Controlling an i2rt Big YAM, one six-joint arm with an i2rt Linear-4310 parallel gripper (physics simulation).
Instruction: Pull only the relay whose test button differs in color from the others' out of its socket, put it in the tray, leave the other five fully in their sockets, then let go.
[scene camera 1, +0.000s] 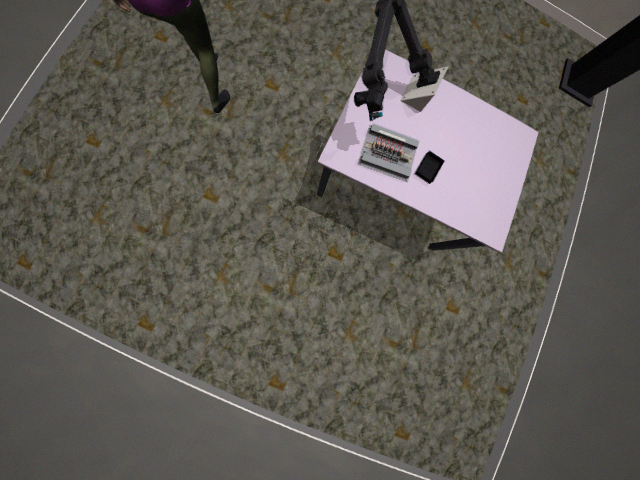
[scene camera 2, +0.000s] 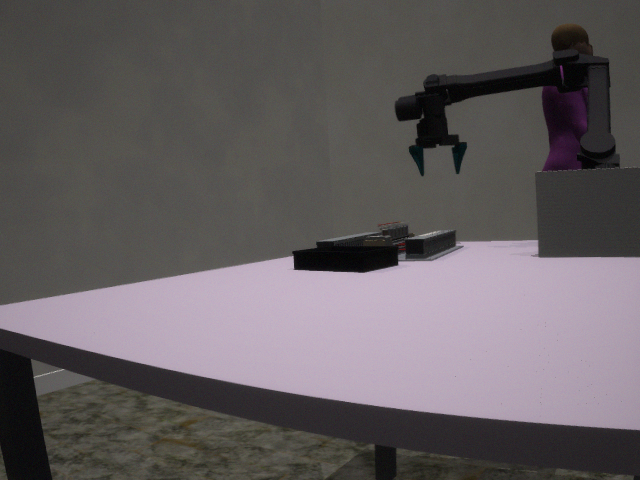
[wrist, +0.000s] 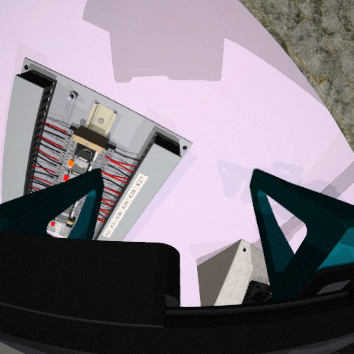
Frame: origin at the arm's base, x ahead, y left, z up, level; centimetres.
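Where they show: gripper, fingertip midpoint: (scene camera 1: 368, 112) (scene camera 2: 440, 175) (wrist: 176, 176); arm's base at its link origin: (scene camera 1: 428, 80) (scene camera 2: 605, 202).
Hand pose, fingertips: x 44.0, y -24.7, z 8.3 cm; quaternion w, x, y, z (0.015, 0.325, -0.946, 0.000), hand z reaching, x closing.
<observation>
Things, the pixels of their centre, and the offset from my fingertips. Level surfaces: height alone.
- relay panel at the middle of its body: (wrist: 76, 180) (scene camera 2: 392, 251) (scene camera 1: 388, 152) dx +5.0, dy +21.1, dz -17.7 cm
- relay with an orange button, body centre: (wrist: 81, 156) (scene camera 2: 402, 230) dx +5.9, dy +12.6, dz -13.5 cm
- black tray at the middle of its body: (scene camera 2: 345, 258) (scene camera 1: 429, 167) dx +2.4, dy +47.2, dz -16.5 cm
- grey duct at the middle of its body: (wrist: 124, 209) (scene camera 2: 433, 242) (scene camera 1: 394, 137) dx -4.7, dy +20.0, dz -16.0 cm
- pink table at its surface level: dz -18.3 cm
My gripper (scene camera 1: 375, 115) (scene camera 2: 439, 174) (wrist: 176, 176) is open and empty, high above the table beside the relay panel (scene camera 1: 385, 167) (scene camera 2: 439, 254) (wrist: 131, 125). The relay row (scene camera 1: 388, 148) (scene camera 2: 393, 229) runs between two grey ducts, with red and black wires at its sides. In the wrist view, the relay with an orange button (wrist: 71, 163) is in the row, nearest the tan end block. A red button (wrist: 66, 178) follows, and another red button (wrist: 53, 224) shows through the left finger's opening. The left finger hides part of the row. The black tray (scene camera 1: 423, 163) (scene camera 2: 330, 260) stands beside the panel; no relay shows in it.
The grey duct (wrist: 129, 200) with white labels lies on the gripper side of the row. The arm's slanted pale base (scene camera 1: 431, 90) (scene camera 2: 589, 211) (wrist: 232, 275) stands on the pink table (scene camera 1: 475, 165) (scene camera 2: 320, 320). A person in purple (scene camera 1: 162, 6) (scene camera 2: 563, 124) stands beyond the table.
</observation>
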